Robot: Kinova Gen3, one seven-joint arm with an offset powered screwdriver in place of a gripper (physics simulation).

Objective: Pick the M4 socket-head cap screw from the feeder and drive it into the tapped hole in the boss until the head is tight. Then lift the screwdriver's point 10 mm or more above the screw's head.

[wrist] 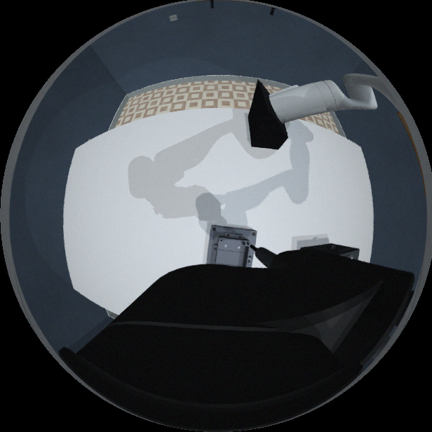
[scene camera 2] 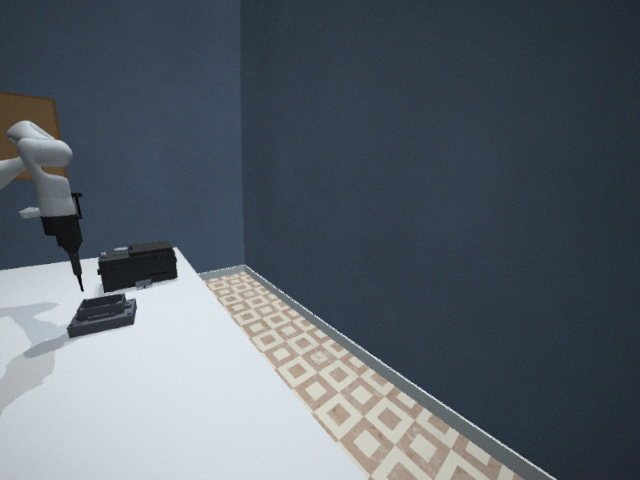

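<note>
My screwdriver (scene camera 2: 81, 289) (wrist: 252, 246) points down, its thin dark tip in the air above the back left part of the dark grey fixture (scene camera 2: 103, 326) (wrist: 235, 230) in the scene view. A gap shows between the tip and the fixture there. In the wrist view the tip appears beside the upper right corner of the fixture's raised housing (wrist: 230, 256). The M4 screw, the boss and its tapped hole are too small to tell apart, and I cannot tell whether a screw is on the tip. The black feeder (scene camera 2: 138, 272) (wrist: 345, 249) stands behind the fixture in the scene view.
A small grey piece (scene camera 2: 143, 284) sits at the feeder's front foot. The white table (scene camera 2: 180, 392) (wrist: 110, 240) has its right edge close to the feeder in the scene view. The white arm (scene camera 2: 54, 193) (wrist: 305, 102) reaches in from the left there. Dark walls stand behind the table.
</note>
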